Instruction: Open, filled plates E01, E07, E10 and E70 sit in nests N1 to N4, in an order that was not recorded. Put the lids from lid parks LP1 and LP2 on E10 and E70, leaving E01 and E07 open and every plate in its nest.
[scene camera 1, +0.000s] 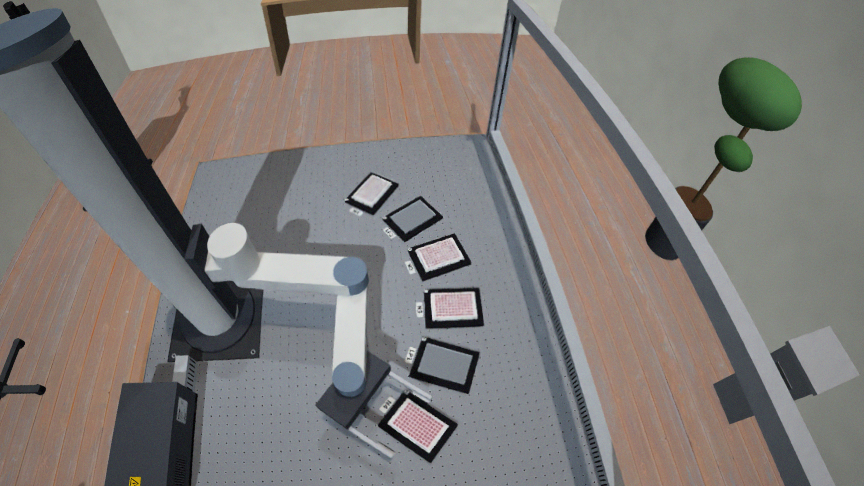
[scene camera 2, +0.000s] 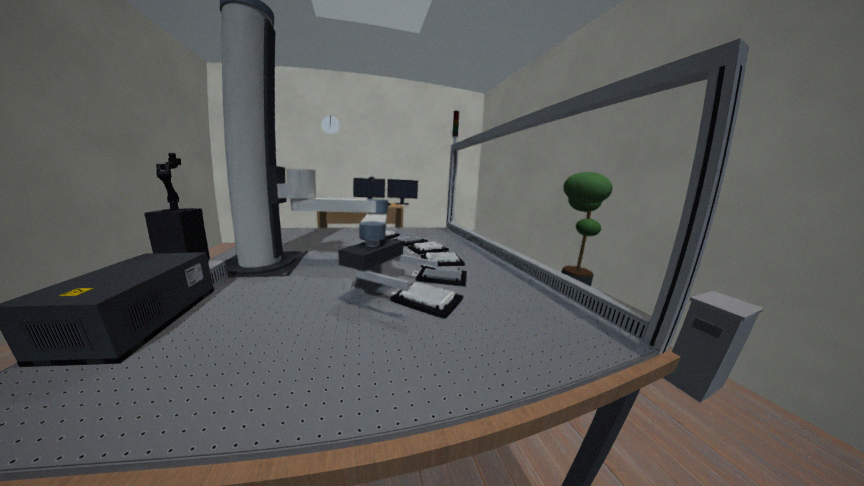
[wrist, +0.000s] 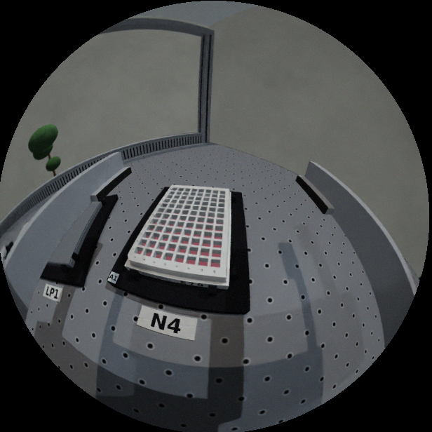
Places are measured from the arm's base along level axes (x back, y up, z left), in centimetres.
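Pixels of known places: gripper, fingertip midpoint: (scene camera 1: 412, 427) (scene camera 2: 424, 274); arm's base, origin of the base link: (scene camera 1: 218, 316) (scene camera 2: 261, 265).
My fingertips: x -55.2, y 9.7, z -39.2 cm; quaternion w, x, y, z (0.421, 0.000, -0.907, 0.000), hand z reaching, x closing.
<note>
Ahead of a thing's pixels: the offset from my fingertips to its top centre.
My gripper (scene camera 1: 407, 426) (scene camera 2: 422, 273) (wrist: 213, 157) is open and empty, its fingers spread either side of the N4 plate. That white plate @(dx -1.6, dy -5.8, dz +1.6 cm) (scene camera 1: 418, 424) (scene camera 2: 427, 296) (wrist: 182, 227) is open, with red-filled wells; its partly hidden label seems to read E70. It sits in black nest N4 (wrist: 240, 250). A clear grey lid @(dx -11.2, dy -6.7, dz +17.2 cm) (scene camera 1: 444, 363) (scene camera 2: 442, 273) (wrist: 86, 232) lies in LP1. The N3 plate @(dx -16.4, dy -5.8, dz +34.0 cm) (scene camera 1: 453, 305) and N2 plate @(dx -15.3, dy -5.8, dz +52.1 cm) (scene camera 1: 439, 255) show pink wells. The N1 plate @(dx +3.7, dy -5.8, dz +81.7 cm) (scene camera 1: 372, 191) looks paler; I cannot tell if it is lidded. Park LP2 @(dx -9.1, dy -6.5, dz +68.6 cm) (scene camera 1: 395, 228) has a grey middle; a lid there is unclear.
The arm's column (scene camera 1: 120, 181) (scene camera 2: 250, 132) rises at the left, with a dark controller box (scene camera 1: 151, 435) (scene camera 2: 114, 302) near it. A framed screen (scene camera 1: 628, 157) (scene camera 2: 718, 181) runs along the right edge, beyond the nests. LP1 lies close beside one finger.
</note>
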